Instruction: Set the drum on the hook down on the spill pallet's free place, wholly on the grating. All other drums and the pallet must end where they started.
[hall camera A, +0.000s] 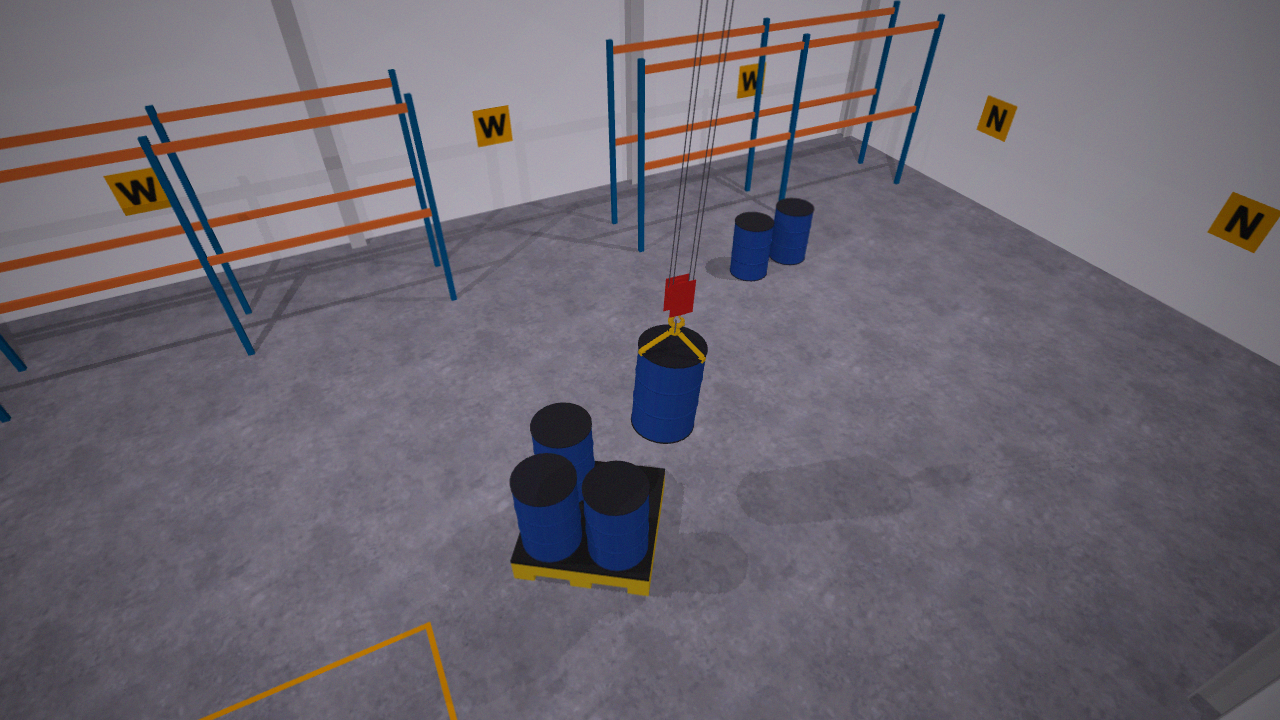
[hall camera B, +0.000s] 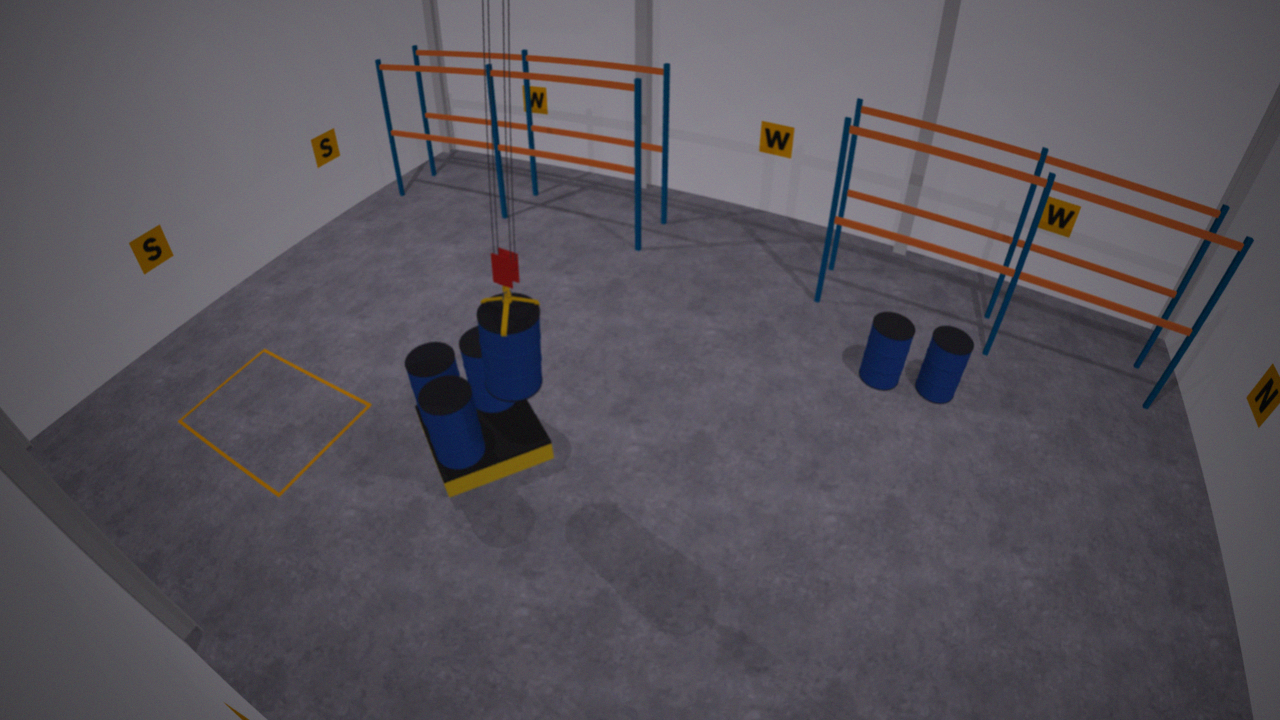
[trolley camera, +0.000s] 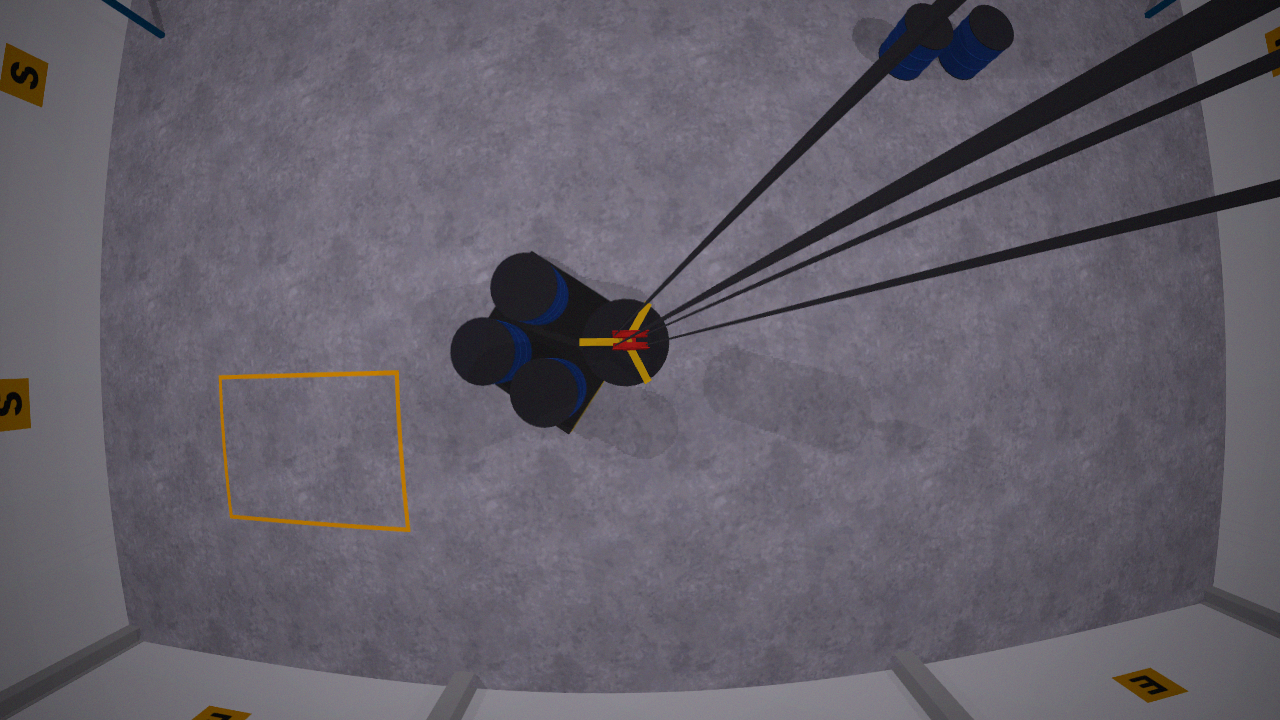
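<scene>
The blue drum (hall camera A: 666, 398) (hall camera B: 512, 358) (trolley camera: 613, 362) hangs upright in the air. My gripper (hall camera A: 673, 344) (hall camera B: 507, 308) (trolley camera: 626, 342), a yellow three-armed grab under the red hook block, is shut on its top rim. The black-and-yellow spill pallet (hall camera A: 651, 488) (hall camera B: 501, 469) (trolley camera: 577, 308) carries three upright blue drums: one (hall camera A: 562, 425) (trolley camera: 525, 286) on the W side, one (hall camera A: 547, 514) (trolley camera: 487, 351) on the S side, one (hall camera A: 617, 528) (hall camera B: 453, 425) (trolley camera: 546, 391) on the E side. From above, the held drum hides the pallet's north corner, where the free place is, and seems to reach past its edge.
Two blue drums (hall camera A: 750, 248) (hall camera A: 791, 234) (hall camera B: 886, 353) (hall camera B: 943, 367) stand on the floor towards the northwest. Blue-and-orange racks (hall camera A: 640, 161) (hall camera B: 637, 170) stand along the W wall. An orange floor outline (hall camera B: 317, 456) (trolley camera: 402, 447) lies south of the pallet.
</scene>
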